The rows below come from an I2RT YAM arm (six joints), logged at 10 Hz.
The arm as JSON. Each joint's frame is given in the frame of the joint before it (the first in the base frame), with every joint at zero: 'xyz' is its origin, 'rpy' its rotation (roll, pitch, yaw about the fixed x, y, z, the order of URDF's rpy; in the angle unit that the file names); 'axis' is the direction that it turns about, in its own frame. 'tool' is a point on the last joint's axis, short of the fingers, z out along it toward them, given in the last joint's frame.
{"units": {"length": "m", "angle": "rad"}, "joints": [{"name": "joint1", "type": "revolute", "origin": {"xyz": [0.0, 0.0, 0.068], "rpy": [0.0, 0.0, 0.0]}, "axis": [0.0, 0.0, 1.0]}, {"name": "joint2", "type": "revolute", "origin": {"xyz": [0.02, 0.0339, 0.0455], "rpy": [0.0, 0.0, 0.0]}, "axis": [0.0, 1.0, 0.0]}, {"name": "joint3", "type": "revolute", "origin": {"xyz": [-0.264, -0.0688, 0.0], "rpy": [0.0, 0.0, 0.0]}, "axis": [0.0, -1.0, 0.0]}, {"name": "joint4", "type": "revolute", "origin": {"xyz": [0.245, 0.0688, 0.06], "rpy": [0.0, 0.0, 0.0]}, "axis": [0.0, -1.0, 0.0]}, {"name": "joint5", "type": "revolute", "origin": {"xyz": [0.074, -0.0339, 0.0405], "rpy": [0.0, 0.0, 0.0]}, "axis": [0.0, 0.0, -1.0]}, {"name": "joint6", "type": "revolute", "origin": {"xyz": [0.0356, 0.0, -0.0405], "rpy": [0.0, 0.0, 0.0]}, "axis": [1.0, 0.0, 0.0]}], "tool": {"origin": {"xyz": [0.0, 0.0, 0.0], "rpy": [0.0, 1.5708, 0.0]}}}
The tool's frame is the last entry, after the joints.
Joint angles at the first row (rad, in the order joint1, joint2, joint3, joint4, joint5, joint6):
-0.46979, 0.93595, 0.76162, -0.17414, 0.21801, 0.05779
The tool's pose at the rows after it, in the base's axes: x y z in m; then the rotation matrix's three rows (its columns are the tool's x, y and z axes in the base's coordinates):
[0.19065 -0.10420 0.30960], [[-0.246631 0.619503 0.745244], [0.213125 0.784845 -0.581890], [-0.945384 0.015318 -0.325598]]
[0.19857 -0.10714 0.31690], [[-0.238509 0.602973 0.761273], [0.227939 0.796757 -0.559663], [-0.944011 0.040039 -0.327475]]
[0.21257 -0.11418 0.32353], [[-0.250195 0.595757 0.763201], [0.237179 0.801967 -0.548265], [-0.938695 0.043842 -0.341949]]
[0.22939 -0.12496 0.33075], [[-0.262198 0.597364 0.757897], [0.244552 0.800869 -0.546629], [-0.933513 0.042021 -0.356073]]
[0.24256 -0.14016 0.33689], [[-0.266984 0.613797 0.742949], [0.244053 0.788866 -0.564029], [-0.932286 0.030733 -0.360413]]
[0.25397 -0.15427 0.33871], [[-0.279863 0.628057 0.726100], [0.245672 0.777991 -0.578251], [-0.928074 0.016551 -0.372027]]
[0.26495 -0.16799 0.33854], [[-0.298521 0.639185 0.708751], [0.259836 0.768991 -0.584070], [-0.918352 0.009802 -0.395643]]
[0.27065 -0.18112 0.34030], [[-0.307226 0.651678 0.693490], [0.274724 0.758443 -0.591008], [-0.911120 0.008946 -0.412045]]
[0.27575 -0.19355 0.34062], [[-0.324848 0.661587 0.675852], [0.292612 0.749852 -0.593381], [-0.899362 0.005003 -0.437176]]
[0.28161 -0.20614 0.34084], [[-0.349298 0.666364 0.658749], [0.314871 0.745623 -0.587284], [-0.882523 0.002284 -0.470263]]
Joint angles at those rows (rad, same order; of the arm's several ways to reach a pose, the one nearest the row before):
-0.47057, 0.93326, 0.77265, -0.17680, 0.18175, 0.07953
-0.47054, 0.97217, 0.81730, -0.18292, 0.15432, 0.09633
-0.47208, 1.04388, 0.88138, -0.19017, 0.14172, 0.09861
-0.48048, 1.13089, 0.96076, -0.19742, 0.13484, 0.09670
-0.50717, 1.20909, 1.03322, -0.19627, 0.13257, 0.08450
-0.53008, 1.27852, 1.09158, -0.19778, 0.13216, 0.07114
-0.55068, 1.34717, 1.15148, -0.21458, 0.12720, 0.06580
-0.57696, 1.39639, 1.20451, -0.23594, 0.11732, 0.06314
-0.60064, 1.44447, 1.25715, -0.26798, 0.10776, 0.05817
-0.62238, 1.49786, 1.32011, -0.31416, 0.09326, 0.05245

